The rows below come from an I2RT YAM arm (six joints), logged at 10 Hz.
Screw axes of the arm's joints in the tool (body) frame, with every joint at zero. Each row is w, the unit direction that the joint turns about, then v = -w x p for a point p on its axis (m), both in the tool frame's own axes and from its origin. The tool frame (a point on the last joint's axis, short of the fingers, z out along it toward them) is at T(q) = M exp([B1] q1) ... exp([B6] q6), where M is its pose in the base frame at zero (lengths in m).
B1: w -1 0 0 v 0 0.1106 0
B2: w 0 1 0 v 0.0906 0 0.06
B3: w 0 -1 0 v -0.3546 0 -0.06
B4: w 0 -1 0 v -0.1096 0 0
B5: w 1 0 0 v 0 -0.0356 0
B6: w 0 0 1 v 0 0 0
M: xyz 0.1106 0 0.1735 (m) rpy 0 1.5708 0 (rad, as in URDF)
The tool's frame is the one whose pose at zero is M.
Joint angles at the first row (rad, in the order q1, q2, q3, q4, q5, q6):
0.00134, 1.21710, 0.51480, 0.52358, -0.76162, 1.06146
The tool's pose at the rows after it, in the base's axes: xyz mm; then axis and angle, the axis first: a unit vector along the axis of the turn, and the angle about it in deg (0 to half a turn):
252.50 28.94 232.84 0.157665 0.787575 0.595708 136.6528
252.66 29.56 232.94 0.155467 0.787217 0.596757 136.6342
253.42 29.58 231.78 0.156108 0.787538 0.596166 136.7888
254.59 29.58 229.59 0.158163 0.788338 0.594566 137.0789
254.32 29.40 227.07 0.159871 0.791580 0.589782 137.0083
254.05 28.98 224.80 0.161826 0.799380 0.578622 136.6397
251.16 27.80 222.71 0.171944 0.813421 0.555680 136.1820
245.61 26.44 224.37 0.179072 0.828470 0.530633 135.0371
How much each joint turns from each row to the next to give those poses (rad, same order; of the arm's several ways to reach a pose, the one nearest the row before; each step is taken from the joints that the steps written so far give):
0.01600, 0.00076, -0.00002, 0.02099, 0.00037, 0.00876
0.00232, 0.00154, 0.00001, 0.00459, -0.00111, 0.00001
-0.00002, 0.00611, 0.00001, 0.00267, -0.00040, -0.00038
-0.00001, 0.00990, -0.00040, 0.00266, 0.00075, -0.00077
0.00001, 0.00226, -0.00456, -0.00500, 0.00687, -0.01068
0.00002, -0.00149, 0.00000, -0.02590, 0.01604, -0.02746
-0.00041, -0.02060, 0.00038, -0.06944, 0.03812, -0.04235
0.00002, -0.04123, 0.00153, -0.08166, 0.04542, -0.04730

